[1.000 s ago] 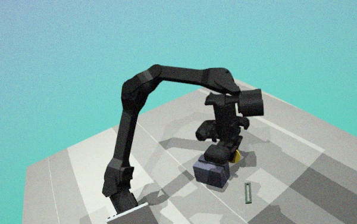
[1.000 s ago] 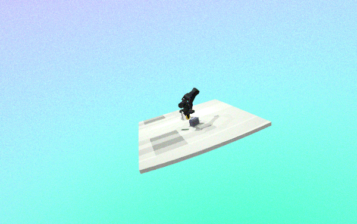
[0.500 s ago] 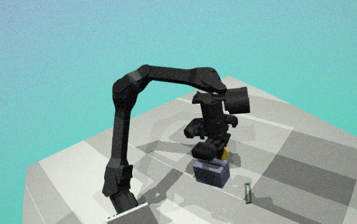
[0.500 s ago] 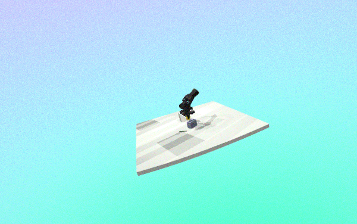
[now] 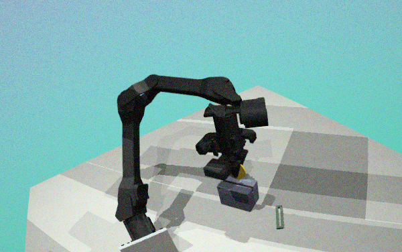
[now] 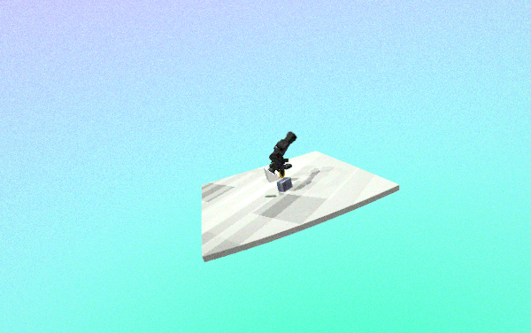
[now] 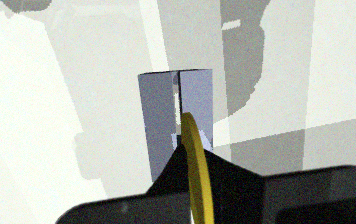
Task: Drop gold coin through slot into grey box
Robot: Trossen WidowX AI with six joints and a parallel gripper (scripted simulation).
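The gold coin lies 2 cm above my gripper tip.
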